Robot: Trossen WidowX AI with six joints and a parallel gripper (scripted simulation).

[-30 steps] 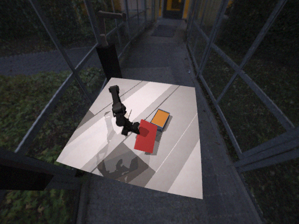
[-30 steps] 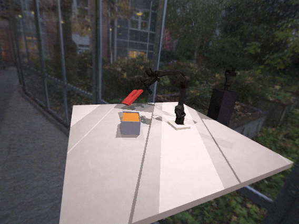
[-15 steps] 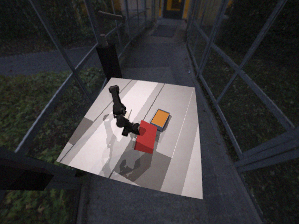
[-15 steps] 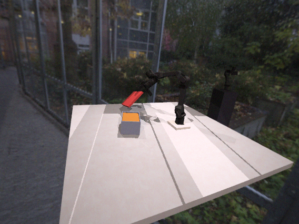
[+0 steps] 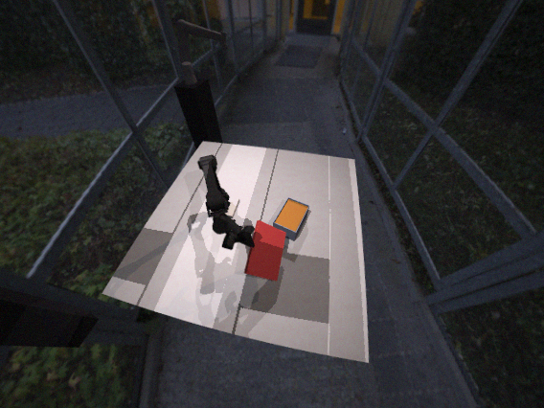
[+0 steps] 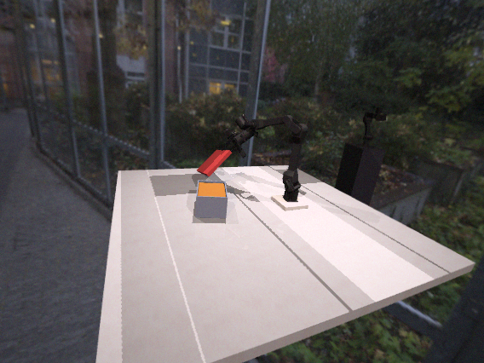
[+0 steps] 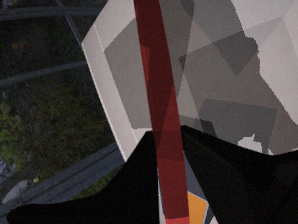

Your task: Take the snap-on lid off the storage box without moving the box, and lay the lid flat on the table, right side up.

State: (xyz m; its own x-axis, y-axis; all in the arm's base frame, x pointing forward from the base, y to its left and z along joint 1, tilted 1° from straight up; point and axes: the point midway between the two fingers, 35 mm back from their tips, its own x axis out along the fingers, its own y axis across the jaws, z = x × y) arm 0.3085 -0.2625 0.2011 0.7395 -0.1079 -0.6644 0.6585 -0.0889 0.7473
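Right now the red lid is 60 mm ahead of my gripper tip, 20 mm to the left of it and 50 mm below it. Also, from my gripper tip: grey storage box 100 mm ahead, 290 mm to the left, 150 mm below.
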